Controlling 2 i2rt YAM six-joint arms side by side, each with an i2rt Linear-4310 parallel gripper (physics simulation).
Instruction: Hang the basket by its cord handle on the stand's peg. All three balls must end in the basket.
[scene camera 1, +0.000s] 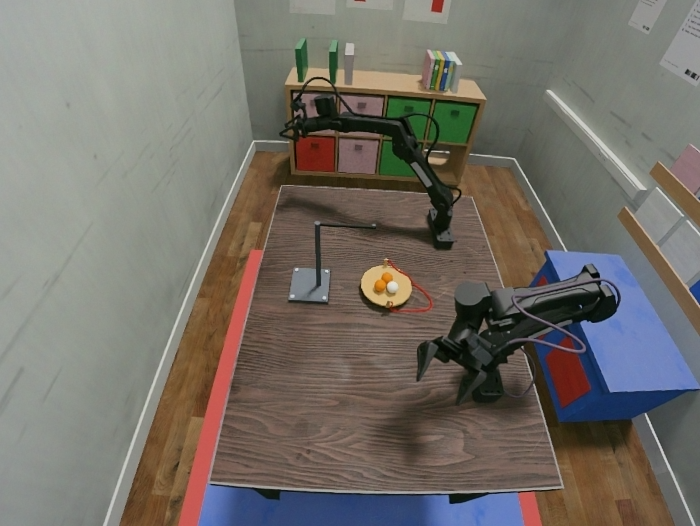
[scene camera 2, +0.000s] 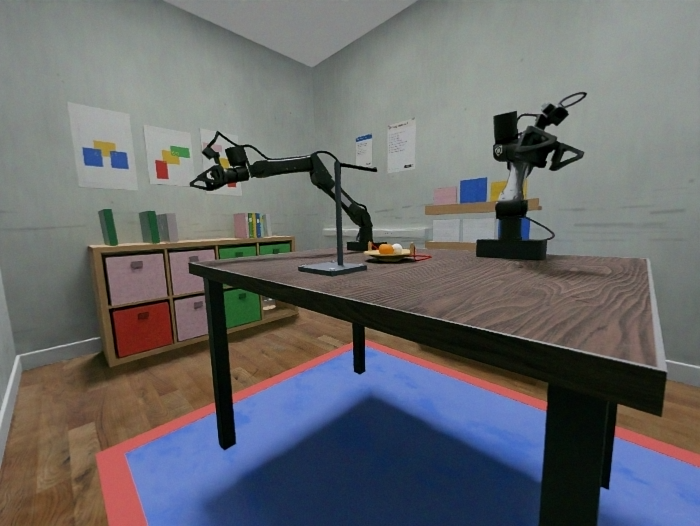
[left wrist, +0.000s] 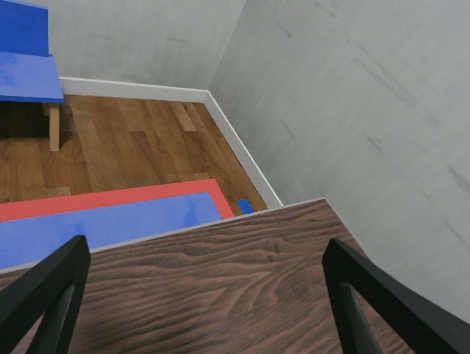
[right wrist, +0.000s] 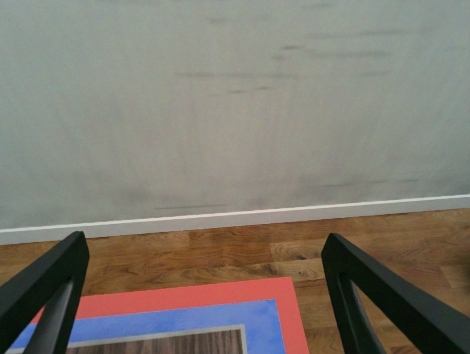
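Where they show: left gripper, fingertip midpoint: (scene camera 1: 437, 393) (scene camera 2: 570, 147) (left wrist: 214, 247); right gripper, fingertip midpoint: (scene camera 1: 282, 130) (scene camera 2: 193, 181) (right wrist: 213, 242); left arm's base, link origin: (scene camera 2: 509, 242); right arm's base, link origin: (scene camera 1: 441, 225) (scene camera 2: 366, 244).
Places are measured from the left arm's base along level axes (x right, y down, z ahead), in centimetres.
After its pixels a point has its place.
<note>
The shallow yellow basket (scene camera 1: 370, 277) @[x 31.7, y 2.7, z 33.5 cm] (scene camera 2: 390, 257) @[x 24.6, y 3.3, z 32.6 cm] rests upright on the table. Inside lie an orange ball (scene camera 1: 387, 277) @[x 29.9, y -0.2, z 28.0 cm], another orange ball (scene camera 1: 379, 286) @[x 26.1, y 0.1, z 30.7 cm] and a white ball (scene camera 1: 392, 287) @[x 25.9, y 0.0, z 26.4 cm] (scene camera 2: 397, 248) @[x 25.7, y 0.9, z 27.5 cm]. Its red cord handle (scene camera 1: 431, 300) @[x 24.4, y 4.5, z 12.4 cm] (scene camera 2: 419, 257) @[x 19.9, y 4.6, z 23.4 cm] droops onto the table at its right side. The dark stand (scene camera 1: 318, 254) @[x 27.2, y -12.1, z 50.9 cm] (scene camera 2: 339, 220) @[x 27.3, y -8.6, z 51.5 cm] is upright left of the basket, its peg (scene camera 1: 348, 226) @[x 27.7, y -24.0, z 42.3 cm] (scene camera 2: 359, 167) @[x 27.7, y -23.8, z 42.7 cm] pointing right. My left gripper (scene camera 1: 440, 390) @[x -18.5, y -23.3, z 22.3 cm] (scene camera 2: 569, 149) @[x -18.5, y -23.3, z 22.3 cm] (left wrist: 214, 247) @[x -18.5, y -23.3, z 22.3 cm] is open and empty, high above the table. My right gripper (scene camera 1: 284, 128) @[x 82.3, y -24.0, z 71.4 cm] (scene camera 2: 192, 183) @[x 82.3, y -24.0, z 71.4 cm] (right wrist: 213, 242) @[x 82.3, y -24.0, z 71.4 cm] is open and empty, raised far from the basket.
The wooden table (scene camera 1: 339, 429) @[x -18.9, y 4.9, z 41.1 cm] (scene camera 2: 509, 294) @[x -16.9, y 5.0, z 53.2 cm] (left wrist: 210, 300) @[x -22.3, y 4.9, z 35.5 cm] carries both arm bases at its right side in scene camera 1. A cube shelf (scene camera 1: 384, 77) (scene camera 2: 175, 243) stands behind it. A blue cabinet (scene camera 1: 639, 339) stands beyond the table's right edge.
</note>
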